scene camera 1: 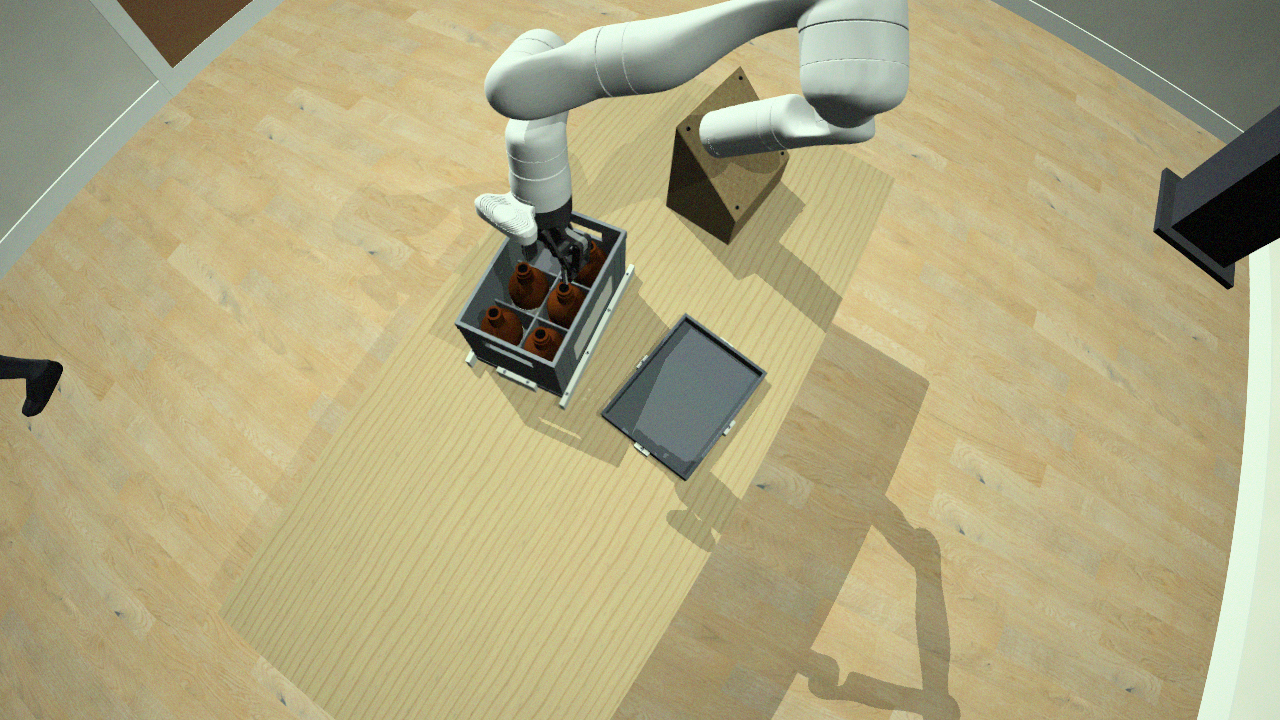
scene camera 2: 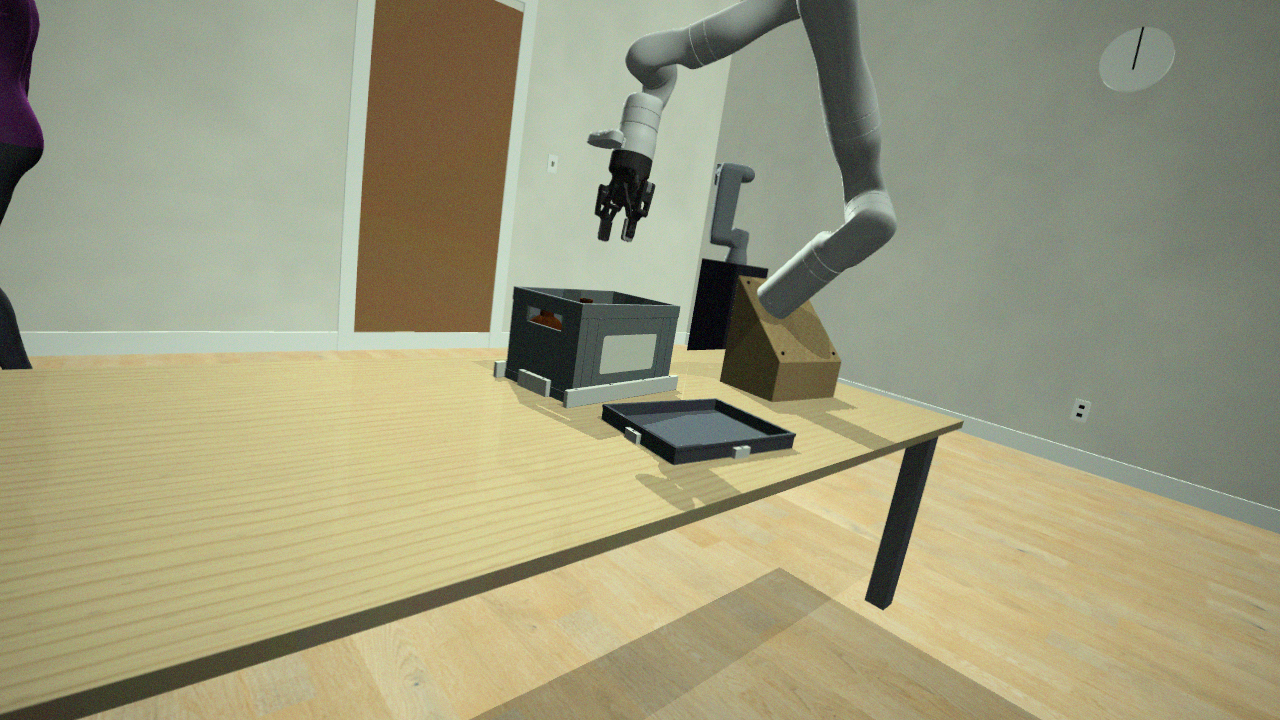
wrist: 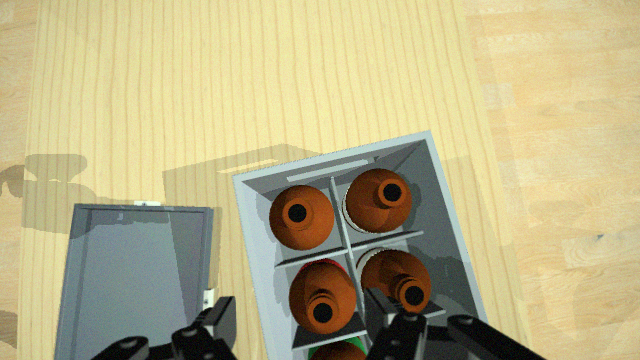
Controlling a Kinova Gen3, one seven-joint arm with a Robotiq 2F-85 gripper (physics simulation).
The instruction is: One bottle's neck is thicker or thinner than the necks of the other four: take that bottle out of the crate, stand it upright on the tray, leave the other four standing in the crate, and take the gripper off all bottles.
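Places are measured from the arm's base along level axes (x right, y back, z down), in centimetres.
Pixels of known places: gripper, fingertip midpoint: (scene camera 1: pixel 549 268) (scene camera 2: pixel 614 240) (wrist: pixel 301 311); arm's base, origin of the base link: (scene camera 1: pixel 717 134) (scene camera 2: pixel 772 302).
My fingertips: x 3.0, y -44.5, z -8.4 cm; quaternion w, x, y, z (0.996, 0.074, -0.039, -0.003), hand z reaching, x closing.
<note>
For each thing: its top centre in the pictures, then the offset to it from my fingertips. "pt": a spot on its surface instead. Level surfaces: height alone.
- grey crate, middle of its top: (wrist: pixel 371 306) (scene camera 1: pixel 541 274) (scene camera 2: pixel 600 296) dx +5.1, dy +2.3, dz +10.9 cm
- bottle, middle of its top: (wrist: pixel 297 213) (scene camera 1: pixel 540 334) dx -1.0, dy -5.8, dz +12.1 cm
- dark tray, surface spot: (scene camera 2: pixel 698 429) (scene camera 1: pixel 685 391) pt dx -23.9, dy +4.7, dz +27.9 cm
- wooden table, its level: dz +28.4 cm
The grey crate (scene camera 1: pixel 577 353) (scene camera 2: pixel 546 353) (wrist: pixel 254 225) holds five brown bottles, all standing. In the wrist view, one bottle (wrist: pixel 312 235) is at the upper left, one (wrist: pixel 367 212) at the upper right, a red-labelled one (wrist: pixel 322 282) below left, one (wrist: pixel 380 272) below right, and a green-labelled one (wrist: pixel 337 352) is cut off at the bottom. I cannot tell for certain which neck differs. The dark tray (scene camera 1: pixel 684 385) (scene camera 2: pixel 698 429) (wrist: pixel 135 280) is empty. My gripper (scene camera 1: pixel 573 268) (scene camera 2: pixel 616 234) (wrist: pixel 301 311) is open and empty, pointing down, well above the crate.
The crate sits between pale strips (scene camera 2: pixel 622 391) on the wooden table (scene camera 1: pixel 429 501) (scene camera 2: pixel 313 474). Small pale clips (scene camera 1: pixel 641 448) (scene camera 2: pixel 741 451) hold the tray. The brown wedge-shaped arm base (scene camera 1: pixel 716 183) (scene camera 2: pixel 778 362) stands beyond them. A person (scene camera 1: pixel 31 380) (scene camera 2: pixel 17 143) is partly in view.
</note>
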